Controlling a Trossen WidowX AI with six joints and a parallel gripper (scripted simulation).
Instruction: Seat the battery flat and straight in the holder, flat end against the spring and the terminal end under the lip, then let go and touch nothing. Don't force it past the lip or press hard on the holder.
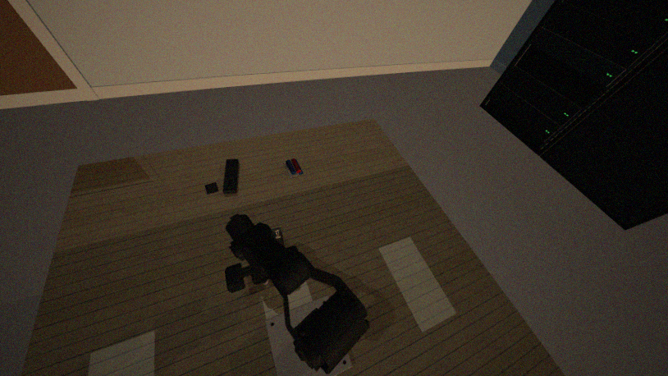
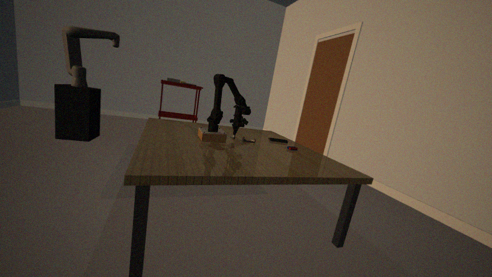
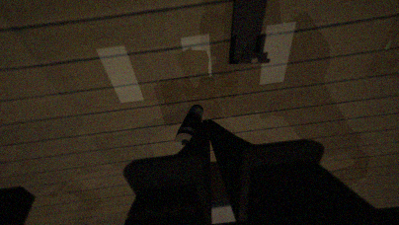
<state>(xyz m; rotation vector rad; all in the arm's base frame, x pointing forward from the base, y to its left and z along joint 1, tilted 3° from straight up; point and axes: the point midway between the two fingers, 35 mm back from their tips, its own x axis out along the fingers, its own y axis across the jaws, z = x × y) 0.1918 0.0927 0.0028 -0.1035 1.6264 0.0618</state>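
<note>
Right now the battery is 2 cm to the left of my gripper tip and 1 cm below it. Also, from my gripper tip: long black bar: 43 cm ahead, 10 cm to the left, 3 cm below.
</note>
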